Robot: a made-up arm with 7 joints. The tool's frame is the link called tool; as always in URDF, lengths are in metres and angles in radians. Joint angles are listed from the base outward.
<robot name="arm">
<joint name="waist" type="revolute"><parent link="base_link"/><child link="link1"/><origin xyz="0.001 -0.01 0.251" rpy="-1.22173 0 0"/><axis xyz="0 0 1"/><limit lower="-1.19" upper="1.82"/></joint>
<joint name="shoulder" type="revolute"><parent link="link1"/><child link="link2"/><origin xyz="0.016 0.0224 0.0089" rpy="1.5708 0 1.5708"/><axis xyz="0 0 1"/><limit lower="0.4" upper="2.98"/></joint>
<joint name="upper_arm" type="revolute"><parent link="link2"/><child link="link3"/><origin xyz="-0.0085 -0.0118 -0.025" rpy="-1.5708 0 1.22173"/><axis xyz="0 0 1"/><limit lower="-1.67" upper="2.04"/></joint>
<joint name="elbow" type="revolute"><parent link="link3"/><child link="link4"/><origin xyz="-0.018 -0.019 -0.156" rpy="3.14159 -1.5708 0"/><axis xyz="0 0 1"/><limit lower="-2.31" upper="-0.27"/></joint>
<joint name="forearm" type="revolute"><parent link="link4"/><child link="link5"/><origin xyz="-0.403 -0.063 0.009" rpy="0 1.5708 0"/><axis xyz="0 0 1"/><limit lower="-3.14" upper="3.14"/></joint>
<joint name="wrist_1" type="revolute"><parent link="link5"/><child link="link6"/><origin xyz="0.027 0.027 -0.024" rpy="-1.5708 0 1.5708"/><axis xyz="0 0 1"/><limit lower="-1.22" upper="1.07"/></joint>
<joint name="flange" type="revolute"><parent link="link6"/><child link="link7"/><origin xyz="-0.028 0.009 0.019" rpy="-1.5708 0 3.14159"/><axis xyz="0 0 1"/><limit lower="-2.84" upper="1.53"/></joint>
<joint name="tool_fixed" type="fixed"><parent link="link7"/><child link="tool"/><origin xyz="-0.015 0.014 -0.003" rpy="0 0 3.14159"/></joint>
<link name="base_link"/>
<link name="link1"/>
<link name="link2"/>
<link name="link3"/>
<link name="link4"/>
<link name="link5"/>
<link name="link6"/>
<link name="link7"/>
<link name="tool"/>
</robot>
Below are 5 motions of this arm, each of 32 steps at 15 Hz.
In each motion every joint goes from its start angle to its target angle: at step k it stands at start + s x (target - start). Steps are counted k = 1, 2, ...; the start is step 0. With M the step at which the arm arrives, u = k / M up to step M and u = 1 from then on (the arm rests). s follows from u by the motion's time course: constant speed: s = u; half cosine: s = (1 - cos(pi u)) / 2; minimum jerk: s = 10 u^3 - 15 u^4 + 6 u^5.
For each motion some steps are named. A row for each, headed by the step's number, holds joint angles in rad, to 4 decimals.
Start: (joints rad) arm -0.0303 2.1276 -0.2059 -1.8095 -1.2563 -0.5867 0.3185
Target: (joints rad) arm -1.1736 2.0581 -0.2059 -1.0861 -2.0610 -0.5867 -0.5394
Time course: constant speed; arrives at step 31
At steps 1, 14, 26, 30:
1: -0.0672 2.1254 -0.2059 -1.7862 -1.2823 -0.5867 0.2908
14: -0.5466 2.0962 -0.2059 -1.4828 -1.6197 -0.5867 -0.0689
26: -0.9892 2.0693 -0.2059 -1.2028 -1.9312 -0.5867 -0.4010
30: -1.1367 2.0603 -0.2059 -1.1094 -2.0350 -0.5867 -0.5117

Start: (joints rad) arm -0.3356 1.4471 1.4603 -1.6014 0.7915 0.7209 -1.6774
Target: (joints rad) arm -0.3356 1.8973 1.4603 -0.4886 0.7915 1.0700 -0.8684
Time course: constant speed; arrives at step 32
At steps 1, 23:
1: -0.3356 1.4612 1.4603 -1.5666 0.7915 0.7318 -1.6521
23: -0.3356 1.7707 1.4603 -0.8016 0.7915 0.9718 -1.0959

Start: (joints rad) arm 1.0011 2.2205 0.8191 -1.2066 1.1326 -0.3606 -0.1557
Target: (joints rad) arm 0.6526 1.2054 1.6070 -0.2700 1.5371 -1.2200 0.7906
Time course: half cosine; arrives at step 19
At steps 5, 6, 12, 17, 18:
5: 0.9449 2.0567 0.9462 -1.0555 1.1979 -0.4993 -0.0030
6: 0.9222 1.9906 0.9976 -0.9944 1.2242 -0.5553 0.0587
12: 0.7569 1.5091 1.3713 -0.5502 1.4161 -0.9629 0.5075
17: 0.6620 1.2329 1.5857 -0.2954 1.5261 -1.1967 0.7650
18: 0.6550 1.2123 1.6016 -0.2764 1.5343 -1.2141 0.7841

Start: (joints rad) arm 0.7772 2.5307 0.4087 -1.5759 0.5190 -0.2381 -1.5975
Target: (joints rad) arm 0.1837 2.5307 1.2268 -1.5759 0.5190 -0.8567 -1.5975
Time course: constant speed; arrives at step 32
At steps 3, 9, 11, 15, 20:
3: 0.7216 2.5307 0.4854 -1.5759 0.5190 -0.2961 -1.5975
9: 0.6103 2.5307 0.6388 -1.5759 0.5190 -0.4121 -1.5975
11: 0.5732 2.5307 0.6899 -1.5759 0.5190 -0.4507 -1.5975
15: 0.4990 2.5307 0.7922 -1.5759 0.5190 -0.5281 -1.5975
20: 0.4063 2.5307 0.9200 -1.5759 0.5190 -0.6247 -1.5975

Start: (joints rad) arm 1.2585 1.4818 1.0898 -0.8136 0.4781 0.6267 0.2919
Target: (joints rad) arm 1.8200 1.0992 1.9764 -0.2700 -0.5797 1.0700 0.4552
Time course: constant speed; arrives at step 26
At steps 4, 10, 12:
4: 1.3449 1.4229 1.2262 -0.7300 0.3154 0.6949 0.3170
10: 1.4745 1.3346 1.4308 -0.6045 0.0713 0.7972 0.3547
12: 1.5177 1.3052 1.4990 -0.5627 -0.0101 0.8313 0.3673

